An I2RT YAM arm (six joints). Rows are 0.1 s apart.
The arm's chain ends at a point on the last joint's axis. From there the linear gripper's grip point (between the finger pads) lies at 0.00 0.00 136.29 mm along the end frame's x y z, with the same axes.
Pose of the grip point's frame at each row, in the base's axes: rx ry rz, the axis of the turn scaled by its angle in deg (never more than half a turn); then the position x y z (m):
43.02 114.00 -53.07 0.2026 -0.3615 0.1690
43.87 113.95 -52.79 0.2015 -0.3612 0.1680
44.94 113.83 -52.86 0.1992 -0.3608 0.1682
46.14 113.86 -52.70 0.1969 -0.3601 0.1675
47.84 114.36 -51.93 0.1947 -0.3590 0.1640
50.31 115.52 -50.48 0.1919 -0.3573 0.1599
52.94 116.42 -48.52 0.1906 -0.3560 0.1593
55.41 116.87 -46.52 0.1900 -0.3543 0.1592
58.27 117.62 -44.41 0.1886 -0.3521 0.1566
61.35 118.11 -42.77 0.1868 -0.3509 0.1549
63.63 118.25 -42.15 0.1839 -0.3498 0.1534
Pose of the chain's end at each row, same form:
43.02 114.00 -53.07 0.1466 -0.2507 0.2253
43.87 113.95 -52.79 0.1462 -0.2504 0.2249
44.94 113.83 -52.86 0.1452 -0.2496 0.2256
46.14 113.86 -52.70 0.1443 -0.2487 0.2258
47.84 114.36 -51.93 0.1437 -0.2482 0.2248
50.31 115.52 -50.48 0.1432 -0.2480 0.2252
52.94 116.42 -48.52 0.1435 -0.2487 0.2290
55.41 116.87 -46.52 0.1439 -0.2490 0.2325
58.27 117.62 -44.41 0.1442 -0.2493 0.2343
61.35 118.11 -42.77 0.1447 -0.2502 0.2365
63.63 118.25 -42.15 0.1442 -0.2500 0.2372

